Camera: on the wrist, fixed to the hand. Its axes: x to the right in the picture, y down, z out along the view.
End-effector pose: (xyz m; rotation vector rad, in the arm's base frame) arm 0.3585 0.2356 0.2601 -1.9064 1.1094 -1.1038
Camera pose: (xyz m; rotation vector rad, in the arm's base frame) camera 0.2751 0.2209 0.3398 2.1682 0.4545 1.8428
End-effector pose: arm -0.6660 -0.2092 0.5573 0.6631 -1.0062 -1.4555
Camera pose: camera -0.5893 -0.2497 0.4799 1.8033 -0.0401 -2.4629
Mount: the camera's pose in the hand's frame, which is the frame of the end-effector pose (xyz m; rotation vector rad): 0.0163 -0.0326 -0.1104 -0.0144 0.3352 -1.5476
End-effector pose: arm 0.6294 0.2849 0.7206 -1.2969 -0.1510 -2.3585
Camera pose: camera 0.5222 0.2756 0.6766 0.4100 0.8120 2.0538
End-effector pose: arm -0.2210 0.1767 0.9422 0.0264 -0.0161 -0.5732
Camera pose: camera -0.2225 0.1427 0.8310 0.1246 0.3656 -2.1085
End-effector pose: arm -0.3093 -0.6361 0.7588 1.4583 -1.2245 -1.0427
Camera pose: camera -0.1935 -0.6356 0.7488 2.4240 0.3985 -1.5759
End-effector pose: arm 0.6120 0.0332 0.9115 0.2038 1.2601 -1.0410
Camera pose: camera 0.5122 0.0776 0.8716 -0.7850 1.6922 -2.3485
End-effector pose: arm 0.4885 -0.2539 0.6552 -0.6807 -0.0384 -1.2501
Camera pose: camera 0.4288 -0.3271 0.5874 -0.3644 -0.3242 -2.8318
